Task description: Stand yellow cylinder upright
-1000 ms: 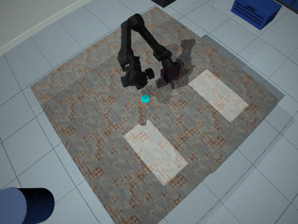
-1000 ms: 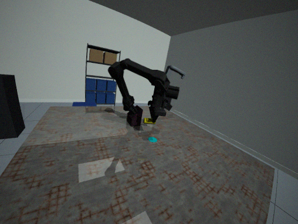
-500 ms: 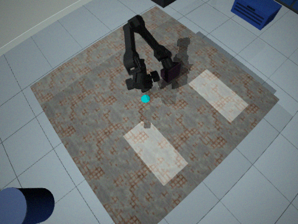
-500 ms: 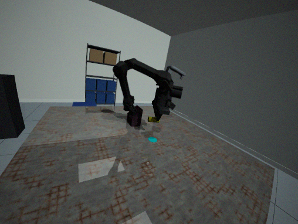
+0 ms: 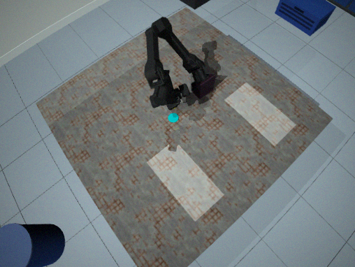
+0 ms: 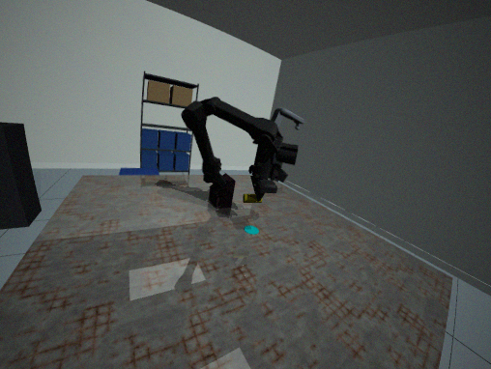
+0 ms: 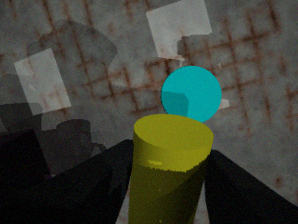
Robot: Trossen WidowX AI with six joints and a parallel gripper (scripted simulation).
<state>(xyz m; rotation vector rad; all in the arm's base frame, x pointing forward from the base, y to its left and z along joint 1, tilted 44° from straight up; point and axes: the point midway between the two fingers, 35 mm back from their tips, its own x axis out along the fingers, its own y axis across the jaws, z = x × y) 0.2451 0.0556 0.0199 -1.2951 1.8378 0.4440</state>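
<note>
Right now the cyan circle is 10 mm ahead of my gripper tip and 140 mm below it. From my gripper tip the other things lie so: yellow tall cylinder 10 mm behind, 20 mm to the right.
</note>
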